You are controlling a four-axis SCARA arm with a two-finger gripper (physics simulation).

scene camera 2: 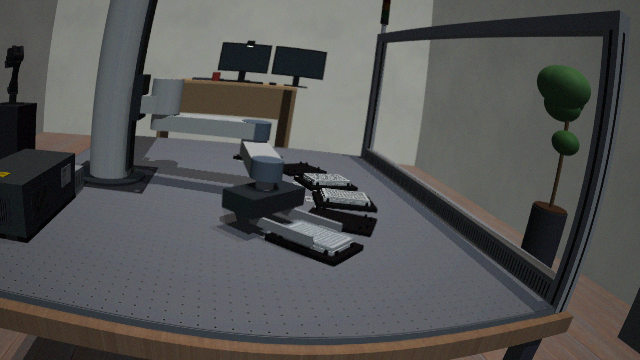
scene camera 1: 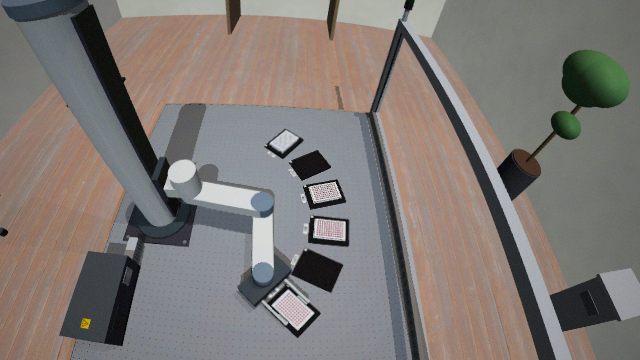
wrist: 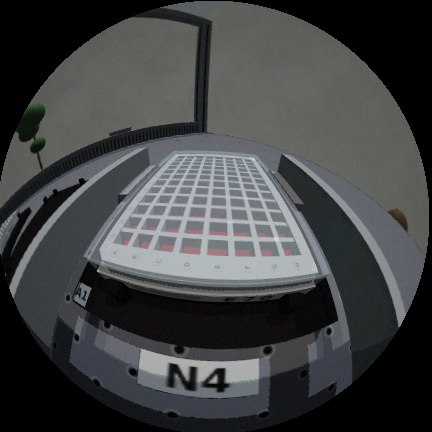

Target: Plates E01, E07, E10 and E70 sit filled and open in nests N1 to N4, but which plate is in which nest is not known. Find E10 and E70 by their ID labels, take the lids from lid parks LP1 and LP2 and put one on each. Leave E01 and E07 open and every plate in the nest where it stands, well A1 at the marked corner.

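Frame: origin at the arm's base, x ahead, y left, z up, level; centimetres.
Where they show: gripper, between the fingertips: [scene camera 2: 327, 234] [scene camera 1: 298, 313] [wrist: 212, 157]; arm's base, origin of its link: [scene camera 2: 109, 178] [scene camera 1: 164, 213].
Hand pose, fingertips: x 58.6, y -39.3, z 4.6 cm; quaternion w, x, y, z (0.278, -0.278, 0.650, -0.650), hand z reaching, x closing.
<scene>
Each offset is from my fingertips to the centre of the thing. "pt": to the spot under its first point.
My gripper [scene camera 1: 298, 313] [scene camera 2: 327, 236] [wrist: 212, 157] is shut on a clear lid {dx -1.7, dy +1.7, dz -0.8 cm} [wrist: 210, 220], which lies level over the filled plate {pt dx -2.2, dy +2.6, dz -0.4 cm} [scene camera 1: 291, 306] [wrist: 205, 289] in nest N4 {dx -1.8, dy +1.6, dz -2.2 cm} [scene camera 1: 299, 332] [scene camera 2: 334, 260] [wrist: 210, 322]. The lid is down at the plate's top; whether it bears on it fully is hard to tell. The plate's ID label {pt dx -7.5, dy +4.9, dz -1.7 cm} [wrist: 248, 298] is partly shaded and seems to read E70. The A1 tag {pt dx -3.6, dy +10.7, dz -2.1 cm} [wrist: 82, 294] is at the nest's left corner. Two plates {dx +11.9, dy +52.2, dz -1.4 cm} [scene camera 1: 325, 192] {dx +13.0, dy +34.1, dz -1.4 cm} [scene camera 1: 330, 229] stand open. The farthest plate {dx -7.2, dy +81.6, dz -0.9 cm} [scene camera 1: 285, 142] looks pale, as if lidded.
Two bare black lid parks {pt dx +5.8, dy +67.7, dz -2.4 cm} [scene camera 1: 310, 165] {pt dx +7.6, dy +16.9, dz -2.3 cm} [scene camera 1: 317, 270] stand among the nests; the nearer one is right beside N4. A dark control box [scene camera 1: 100, 297] [scene camera 2: 35, 192] stands near the arm's column [scene camera 1: 95, 120] [scene camera 2: 117, 90]. A framed screen [scene camera 1: 467, 125] [scene camera 2: 372, 95] borders the table's right side.
</scene>
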